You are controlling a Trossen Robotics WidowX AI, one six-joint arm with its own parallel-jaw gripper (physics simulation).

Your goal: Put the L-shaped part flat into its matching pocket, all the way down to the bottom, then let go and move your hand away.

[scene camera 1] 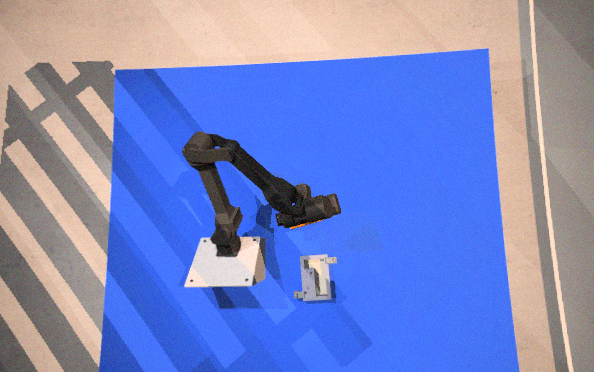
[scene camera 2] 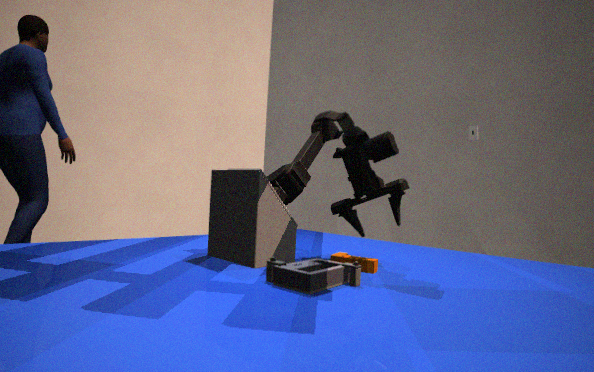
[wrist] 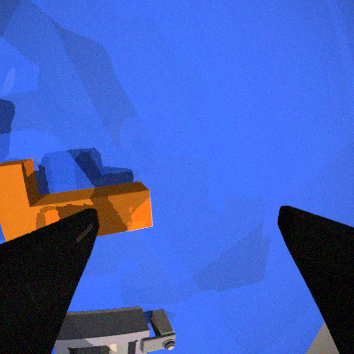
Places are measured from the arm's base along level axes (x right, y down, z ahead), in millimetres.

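Pixels of known places: gripper, between the fingertips: [scene camera 2: 381, 231] [wrist: 189, 217]; arm's base, origin of its link: [scene camera 1: 228, 249] [scene camera 2: 263, 208].
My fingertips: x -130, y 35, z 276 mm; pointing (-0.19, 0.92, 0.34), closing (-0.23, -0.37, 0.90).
Observation:
For each thing: its top centre in the pictures, then the offset to it from my fingertips. Level surfaces: height alone.
- orange L-shaped part, centre of its top: [wrist: 73, 200] [scene camera 2: 356, 256] [scene camera 1: 304, 215] dy +66, dx +20, dz -54 mm
- grey holder, centre of its top: [scene camera 2: 314, 259] [scene camera 1: 315, 277] dy +48, dx +217, dz -14 mm
- blue mat, height of its surface: dy +96 mm
The orange L-shaped part [scene camera 1: 306, 224] [scene camera 2: 367, 263] [wrist: 129, 216] lies flat on the blue mat. In scene camera 1 the arm's hand covers most of it. My gripper [scene camera 2: 381, 230] [wrist: 189, 217] is wide open and empty, above the mat. In the wrist view the part is at the left, partly behind the left finger, and its short leg reaches the left edge. The grey holder [scene camera 1: 308, 289] [scene camera 2: 325, 281] [wrist: 107, 325] stands a little apart from the part. Its pocket [scene camera 1: 324, 282] is empty; in the wrist view the holder is cut off at the bottom.
The holder has small bracket tabs [scene camera 1: 331, 260] [scene camera 2: 354, 274] [wrist: 160, 343] at its corners. The arm's pale base block [scene camera 1: 220, 270] [scene camera 2: 235, 215] stands to the left of the holder. Dark shadows cross the blue mat [scene camera 1: 425, 150] [scene camera 2: 475, 320]. A person [scene camera 2: 25, 90] stands beyond it at the left.

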